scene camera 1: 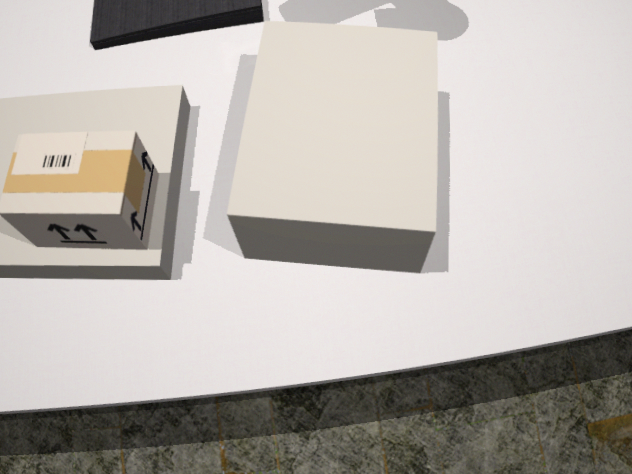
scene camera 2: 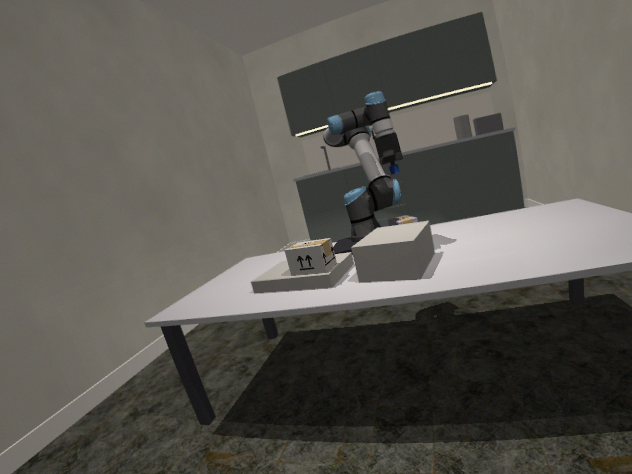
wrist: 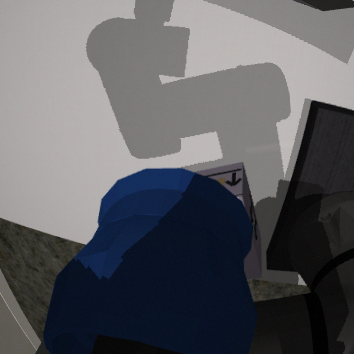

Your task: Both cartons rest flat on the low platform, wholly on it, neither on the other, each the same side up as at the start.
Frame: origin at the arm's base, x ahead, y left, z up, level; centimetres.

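Seen in the pictures: hand, its tool point: [scene camera 2: 395,173] [wrist: 172,236]; arm's base, origin of its link: [wrist: 336,235].
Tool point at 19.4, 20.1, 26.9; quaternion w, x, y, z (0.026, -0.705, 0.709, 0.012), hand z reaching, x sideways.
Observation:
Pixels of each thing's top centre, then the offset from my tool point to it, as dx, dy, dz. Level surfaces: height alone.
- low platform, centre of its top: [scene camera 1: 47,172] [scene camera 2: 302,266] +21.4, -38.6, -25.4
- tall beige block, centre of its top: [scene camera 1: 341,113] [scene camera 2: 392,233] +23.2, -3.0, -18.2
- table, height of its surface: dz -30.2
One carton [scene camera 1: 102,181] [scene camera 2: 308,259], with tan tape, a barcode label and arrows pointing up on its side in scene camera 2, rests flat on the low platform [scene camera 1: 102,109] [scene camera 2: 270,283]. The other carton [scene camera 2: 405,219] [wrist: 234,179] shows in part behind the tall block in scene camera 2; in the wrist view the cup covers much of it. It does not show in scene camera 1. My blue suction cup [scene camera 2: 394,168] [wrist: 175,200] is open and carries nothing. In scene camera 2 it hangs above the second carton with a visible gap.
A tall beige block [scene camera 1: 336,127] [scene camera 2: 390,261] stands right of the low platform, between it and the second carton in scene camera 2. A dark slab [scene camera 1: 173,20] [wrist: 320,150] lies near the arm's base. The table [scene camera 1: 306,326] [scene camera 2: 490,260] has a curved near edge in scene camera 1.

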